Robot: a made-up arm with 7 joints.
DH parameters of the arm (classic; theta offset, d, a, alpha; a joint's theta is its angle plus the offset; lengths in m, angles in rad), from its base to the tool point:
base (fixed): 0 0 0 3.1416
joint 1: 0 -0.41 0 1.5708
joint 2: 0 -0.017 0 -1.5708
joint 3: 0 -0.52 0 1.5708
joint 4: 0 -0.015 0 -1.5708
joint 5: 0 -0.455 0 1.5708
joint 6: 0 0 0 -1.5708
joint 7: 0 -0.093 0 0
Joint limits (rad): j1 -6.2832..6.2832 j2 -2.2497..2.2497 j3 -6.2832..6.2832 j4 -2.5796..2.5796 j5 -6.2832..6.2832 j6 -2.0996..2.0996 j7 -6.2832..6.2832
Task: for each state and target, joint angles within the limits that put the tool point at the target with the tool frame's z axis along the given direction. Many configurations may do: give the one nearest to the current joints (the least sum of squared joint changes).
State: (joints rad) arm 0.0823 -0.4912 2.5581 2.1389 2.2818 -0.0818 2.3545
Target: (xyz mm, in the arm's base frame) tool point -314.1 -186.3 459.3 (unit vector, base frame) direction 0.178 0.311 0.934
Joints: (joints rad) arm -0.0521 -0.1603 2.6732 2.4044 2.7429 -0.3009 2.3545
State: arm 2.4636 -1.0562 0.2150 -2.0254 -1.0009 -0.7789 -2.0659
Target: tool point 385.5 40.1 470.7 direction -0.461 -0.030 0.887
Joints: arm 2.5136 -0.2029 0.6650 -2.3492 -0.8082 -0.2123 -2.0659
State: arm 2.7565 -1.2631 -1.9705 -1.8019 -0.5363 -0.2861 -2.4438
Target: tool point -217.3 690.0 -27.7 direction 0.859 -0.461 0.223
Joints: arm 2.0932 -2.0924 -1.2698 -1.3163 -0.4970 -0.1908 -2.4438
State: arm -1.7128 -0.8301 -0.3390 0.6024 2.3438 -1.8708 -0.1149
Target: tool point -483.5 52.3 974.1 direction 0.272 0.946 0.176
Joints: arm -2.2337 0.0940 -0.7484 1.3610 1.8265 -1.4891 -0.1149
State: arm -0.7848 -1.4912 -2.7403 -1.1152 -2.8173 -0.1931 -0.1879
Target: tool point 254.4 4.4 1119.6 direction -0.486 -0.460 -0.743
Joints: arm -1.2476 -0.6491 -2.6685 -1.6322 -2.7000 -0.3307 -0.1879
